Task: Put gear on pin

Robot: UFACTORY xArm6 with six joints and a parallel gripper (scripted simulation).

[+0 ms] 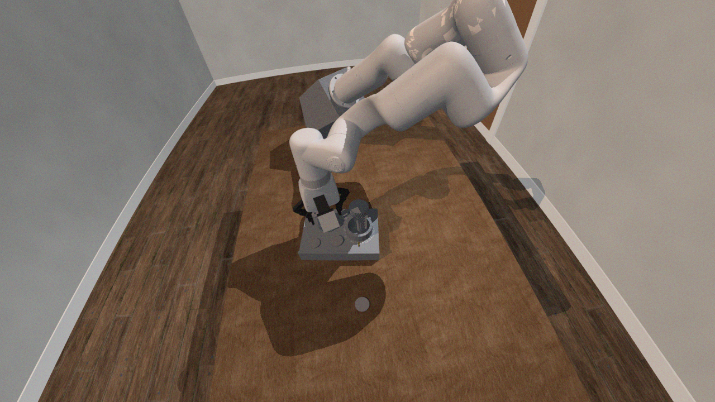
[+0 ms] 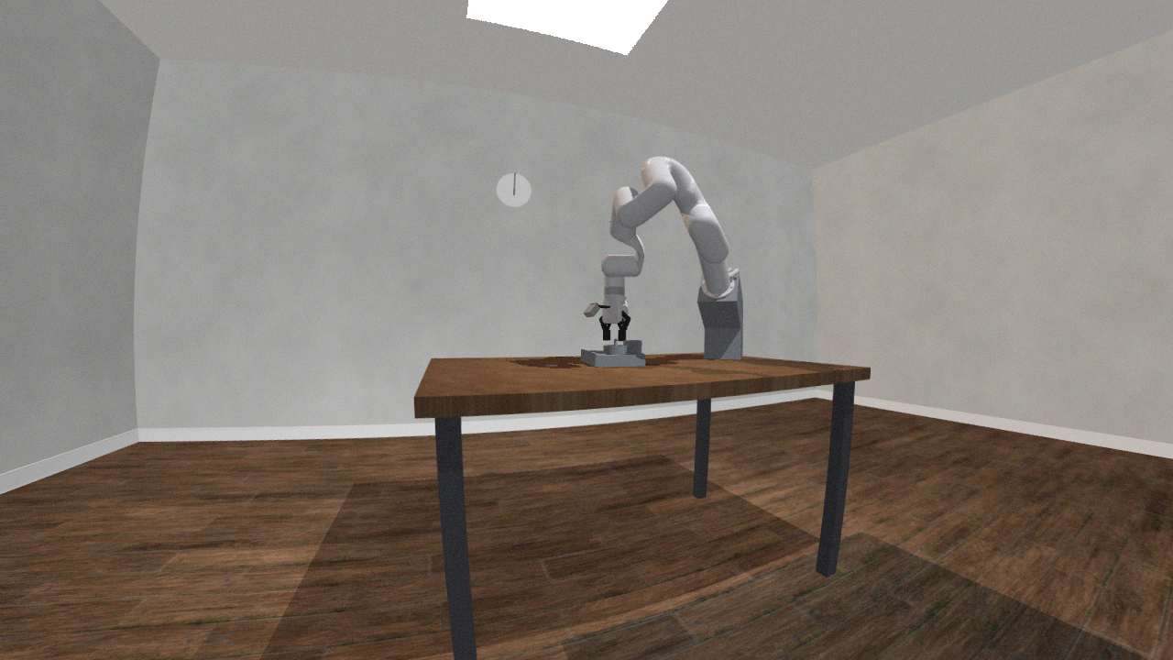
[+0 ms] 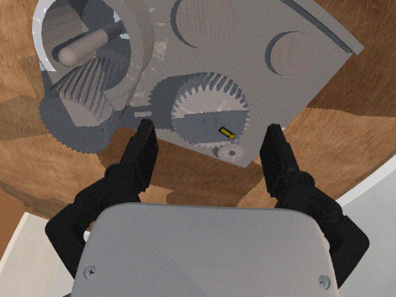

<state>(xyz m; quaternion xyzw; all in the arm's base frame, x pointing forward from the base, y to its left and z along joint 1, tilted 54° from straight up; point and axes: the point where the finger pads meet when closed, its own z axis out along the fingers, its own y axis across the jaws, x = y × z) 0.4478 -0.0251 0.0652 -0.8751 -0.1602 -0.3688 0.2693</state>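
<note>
Now: hand 40 mm above the grey gear.
</note>
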